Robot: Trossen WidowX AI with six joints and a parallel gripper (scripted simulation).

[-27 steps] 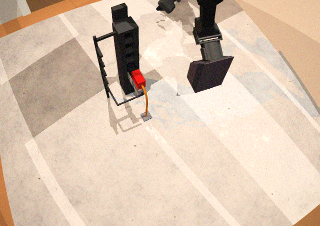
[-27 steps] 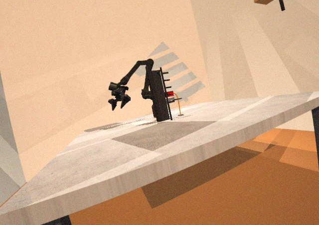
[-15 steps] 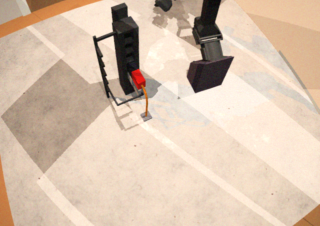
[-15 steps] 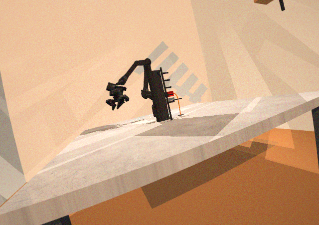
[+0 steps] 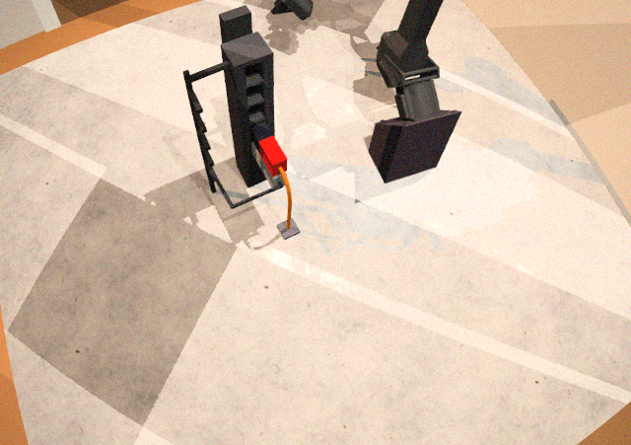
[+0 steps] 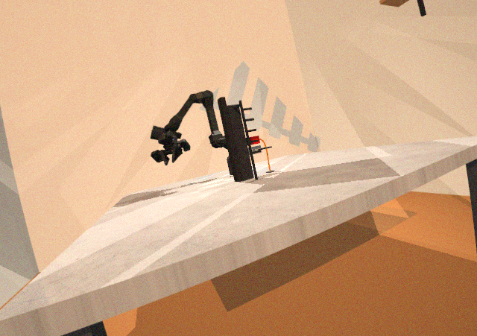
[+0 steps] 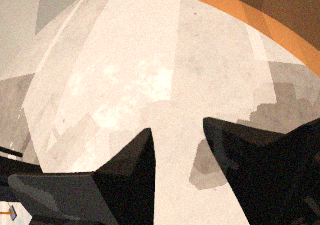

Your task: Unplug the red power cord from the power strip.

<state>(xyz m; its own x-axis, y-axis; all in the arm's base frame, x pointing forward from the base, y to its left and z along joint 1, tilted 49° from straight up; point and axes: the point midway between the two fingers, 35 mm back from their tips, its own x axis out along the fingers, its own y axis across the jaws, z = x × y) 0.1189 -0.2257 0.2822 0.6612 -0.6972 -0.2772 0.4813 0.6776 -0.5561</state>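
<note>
Now: the red plug 13 cm ahead of my gripper tip, 35 cm to the left of it and 3 cm above it. Also, from my gripper tip: grey plate 12 cm ahead, 42 cm to the left, 13 cm below.
</note>
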